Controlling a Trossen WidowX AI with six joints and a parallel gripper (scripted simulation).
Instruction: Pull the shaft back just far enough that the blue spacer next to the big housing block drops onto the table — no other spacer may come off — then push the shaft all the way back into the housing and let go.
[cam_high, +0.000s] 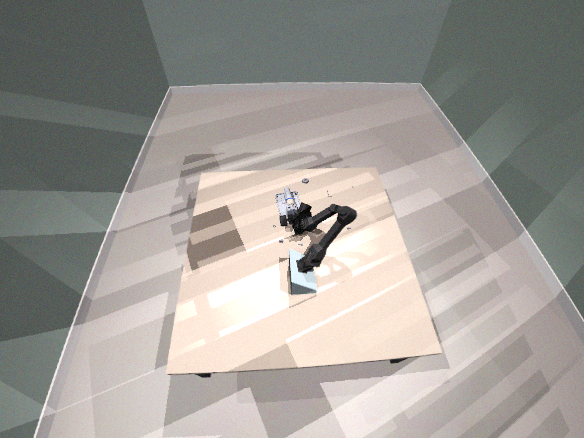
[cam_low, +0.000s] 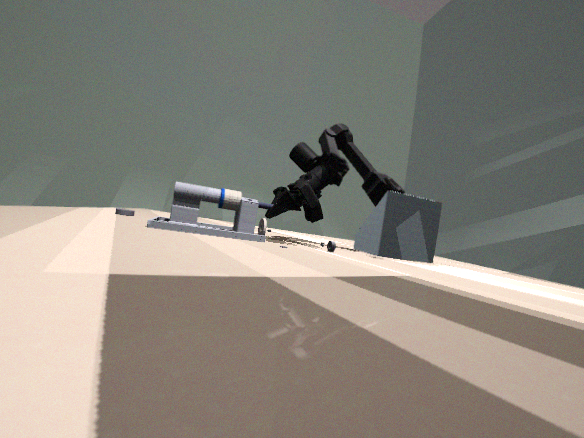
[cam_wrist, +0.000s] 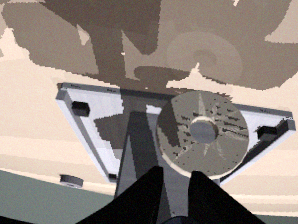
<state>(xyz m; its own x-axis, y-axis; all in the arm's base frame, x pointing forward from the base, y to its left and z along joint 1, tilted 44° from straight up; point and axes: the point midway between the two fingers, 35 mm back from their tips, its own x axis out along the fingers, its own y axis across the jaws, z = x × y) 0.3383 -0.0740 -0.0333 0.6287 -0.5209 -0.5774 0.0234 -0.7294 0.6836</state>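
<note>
My gripper tip is 6 cm short of the dark shaft and 3 cm below it. The rest, counted from my gripper tip: beige spacer (9 cm ahead, 2 cm above); blue spacer (11 cm ahead, 2 cm above); dark piece (13 cm behind, 10 cm to the left, 4 cm below).
</note>
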